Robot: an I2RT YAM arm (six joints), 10 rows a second.
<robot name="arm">
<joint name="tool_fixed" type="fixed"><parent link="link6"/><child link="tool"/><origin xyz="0 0 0" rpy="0 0 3.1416"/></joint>
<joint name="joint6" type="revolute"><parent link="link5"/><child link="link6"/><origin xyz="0.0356 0 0.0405" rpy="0 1.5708 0"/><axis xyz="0 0 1"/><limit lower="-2.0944" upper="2.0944"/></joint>
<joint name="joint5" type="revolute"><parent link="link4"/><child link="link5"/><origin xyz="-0.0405 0.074 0.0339" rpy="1.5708 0 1.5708"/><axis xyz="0 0 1"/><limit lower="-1.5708" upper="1.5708"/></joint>
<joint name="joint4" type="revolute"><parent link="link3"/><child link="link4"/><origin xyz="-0.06 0.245 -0.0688" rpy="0 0 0"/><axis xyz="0 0 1"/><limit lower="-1.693" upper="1.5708"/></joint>
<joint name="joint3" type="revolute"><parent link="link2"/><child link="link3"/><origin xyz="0 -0.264 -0.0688" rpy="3.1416 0 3.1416"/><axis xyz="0 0 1"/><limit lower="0" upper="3.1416"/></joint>
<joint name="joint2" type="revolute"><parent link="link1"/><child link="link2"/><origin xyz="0.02 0.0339 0.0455" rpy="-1.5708 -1.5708 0"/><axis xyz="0 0 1"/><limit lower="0" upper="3.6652"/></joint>
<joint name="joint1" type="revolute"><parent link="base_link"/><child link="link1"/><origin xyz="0 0 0.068" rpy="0 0 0"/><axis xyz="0 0 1"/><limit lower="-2.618" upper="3.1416"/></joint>
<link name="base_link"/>
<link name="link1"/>
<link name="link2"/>
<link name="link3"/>
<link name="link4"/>
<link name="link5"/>
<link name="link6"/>
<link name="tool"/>
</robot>
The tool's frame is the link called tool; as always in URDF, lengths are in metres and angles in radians.
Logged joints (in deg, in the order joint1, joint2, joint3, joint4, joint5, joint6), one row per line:
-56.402 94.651 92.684 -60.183 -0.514 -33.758
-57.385 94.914 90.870 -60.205 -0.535 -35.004
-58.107 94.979 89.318 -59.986 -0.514 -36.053
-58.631 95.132 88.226 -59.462 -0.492 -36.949
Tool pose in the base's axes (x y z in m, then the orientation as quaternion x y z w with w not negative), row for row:
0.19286 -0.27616 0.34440 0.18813 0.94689 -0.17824 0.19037
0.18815 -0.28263 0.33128 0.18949 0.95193 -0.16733 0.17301
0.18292 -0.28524 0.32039 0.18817 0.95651 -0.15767 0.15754
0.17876 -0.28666 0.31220 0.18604 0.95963 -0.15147 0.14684
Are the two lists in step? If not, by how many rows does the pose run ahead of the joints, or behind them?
The pose runs 1 row behind the joints: the pose in row i belongs to the joints in row i - 1.
